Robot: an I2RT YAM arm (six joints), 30 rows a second.
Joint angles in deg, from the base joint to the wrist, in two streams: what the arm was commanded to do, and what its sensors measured. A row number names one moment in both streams.
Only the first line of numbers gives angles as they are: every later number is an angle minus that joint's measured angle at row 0.
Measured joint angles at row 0: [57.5 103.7 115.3 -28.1 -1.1 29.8]
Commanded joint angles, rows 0 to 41: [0.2 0.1 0.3 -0.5 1.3 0.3]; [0.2 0.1 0.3 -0.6 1.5 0.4]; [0.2 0.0 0.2 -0.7 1.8 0.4]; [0.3 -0.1 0.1 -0.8 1.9 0.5]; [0.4 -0.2 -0.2 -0.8 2.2 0.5]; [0.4 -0.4 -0.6 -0.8 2.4 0.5]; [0.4 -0.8 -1.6 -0.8 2.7 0.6]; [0.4 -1.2 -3.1 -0.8 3.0 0.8]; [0.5 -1.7 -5.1 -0.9 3.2 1.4]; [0.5 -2.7 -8.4 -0.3 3.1 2.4]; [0.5 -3.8 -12.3 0.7 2.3 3.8]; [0.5 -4.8 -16.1 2.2 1.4 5.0]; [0.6 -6.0 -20.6 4.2 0.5 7.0]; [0.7 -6.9 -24.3 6.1 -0.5 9.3]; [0.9 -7.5 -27.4 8.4 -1.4 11.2]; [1.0 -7.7 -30.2 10.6 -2.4 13.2]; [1.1 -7.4 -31.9 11.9 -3.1 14.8]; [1.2 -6.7 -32.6 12.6 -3.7 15.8]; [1.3 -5.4 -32.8 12.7 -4.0 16.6]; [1.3 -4.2 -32.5 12.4 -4.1 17.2]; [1.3 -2.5 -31.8 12.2 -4.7 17.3]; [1.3 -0.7 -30.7 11.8 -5.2 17.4]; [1.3 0.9 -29.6 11.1 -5.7 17.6]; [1.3 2.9 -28.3 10.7 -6.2 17.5]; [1.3 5.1 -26.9 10.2 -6.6 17.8]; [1.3 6.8 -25.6 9.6 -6.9 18.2]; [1.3 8.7 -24.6 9.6 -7.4 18.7]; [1.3 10.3 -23.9 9.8 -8.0 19.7]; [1.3 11.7 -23.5 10.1 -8.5 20.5]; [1.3 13.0 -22.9 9.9 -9.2 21.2]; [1.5 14.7 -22.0 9.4 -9.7 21.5]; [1.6 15.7 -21.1 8.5 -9.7 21.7]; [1.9 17.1 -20.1 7.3 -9.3 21.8]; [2.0 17.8 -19.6 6.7 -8.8 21.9]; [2.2 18.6 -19.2 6.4 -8.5 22.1]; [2.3 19.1 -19.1 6.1 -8.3 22.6]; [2.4 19.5 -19.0 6.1 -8.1 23.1]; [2.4 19.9 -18.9 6.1 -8.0 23.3]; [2.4 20.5 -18.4 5.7 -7.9 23.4]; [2.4 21.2 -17.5 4.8 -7.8 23.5]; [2.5 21.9 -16.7 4.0 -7.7 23.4]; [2.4 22.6 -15.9 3.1 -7.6 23.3]
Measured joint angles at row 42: [2.4 21.7 -17.4 5.2 -8.2 22.6]
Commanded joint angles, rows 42 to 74: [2.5 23.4 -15.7 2.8 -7.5 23.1]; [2.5 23.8 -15.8 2.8 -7.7 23.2]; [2.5 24.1 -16.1 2.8 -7.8 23.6]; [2.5 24.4 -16.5 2.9 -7.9 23.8]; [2.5 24.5 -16.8 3.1 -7.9 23.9]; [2.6 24.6 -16.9 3.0 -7.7 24.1]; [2.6 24.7 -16.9 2.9 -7.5 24.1]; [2.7 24.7 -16.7 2.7 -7.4 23.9]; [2.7 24.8 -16.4 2.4 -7.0 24.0]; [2.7 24.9 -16.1 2.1 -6.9 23.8]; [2.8 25.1 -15.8 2.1 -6.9 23.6]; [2.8 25.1 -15.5 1.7 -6.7 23.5]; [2.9 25.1 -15.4 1.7 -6.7 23.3]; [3.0 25.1 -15.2 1.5 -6.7 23.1]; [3.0 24.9 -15.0 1.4 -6.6 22.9]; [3.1 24.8 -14.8 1.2 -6.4 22.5]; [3.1 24.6 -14.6 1.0 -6.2 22.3]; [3.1 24.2 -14.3 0.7 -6.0 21.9]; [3.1 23.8 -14.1 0.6 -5.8 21.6]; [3.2 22.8 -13.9 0.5 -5.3 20.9]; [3.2 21.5 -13.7 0.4 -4.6 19.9]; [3.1 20.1 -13.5 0.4 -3.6 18.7]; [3.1 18.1 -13.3 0.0 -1.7 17.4]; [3.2 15.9 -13.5 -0.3 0.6 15.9]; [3.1 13.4 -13.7 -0.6 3.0 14.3]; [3.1 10.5 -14.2 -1.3 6.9 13.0]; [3.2 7.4 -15.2 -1.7 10.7 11.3]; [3.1 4.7 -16.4 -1.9 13.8 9.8]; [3.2 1.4 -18.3 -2.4 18.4 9.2]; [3.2 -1.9 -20.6 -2.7 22.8 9.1]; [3.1 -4.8 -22.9 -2.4 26.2 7.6]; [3.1 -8.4 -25.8 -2.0 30.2 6.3]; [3.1 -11.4 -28.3 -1.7 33.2 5.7]
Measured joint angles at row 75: [3.1 -6.8 -24.5 -0.1 18.4 10.3]
